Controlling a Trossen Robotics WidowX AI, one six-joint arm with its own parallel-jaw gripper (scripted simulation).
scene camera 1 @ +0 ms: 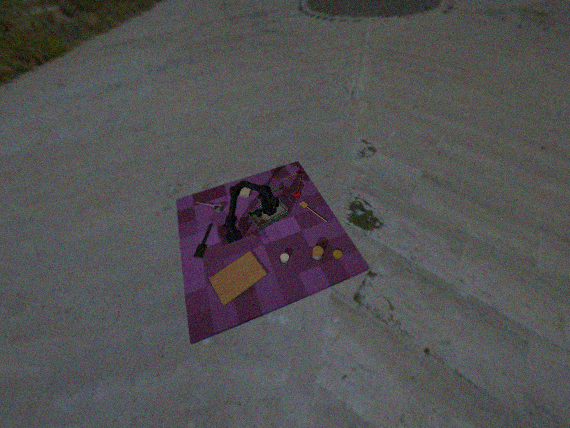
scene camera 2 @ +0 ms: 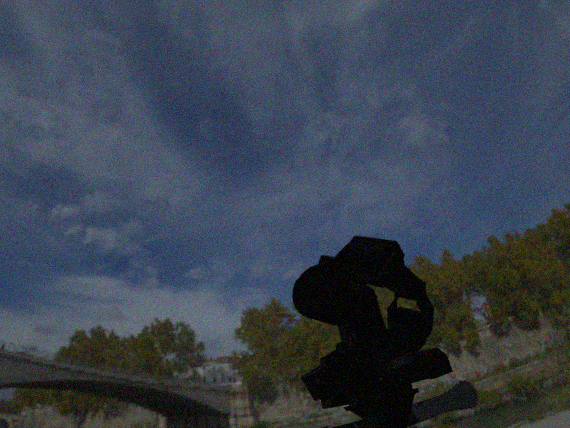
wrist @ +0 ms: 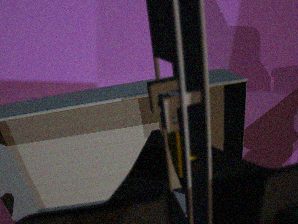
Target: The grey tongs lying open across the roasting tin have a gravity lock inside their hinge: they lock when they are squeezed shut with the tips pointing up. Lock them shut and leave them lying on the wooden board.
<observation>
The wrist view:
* my gripper: 163, 136
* roasting tin: 74, 149
</observation>
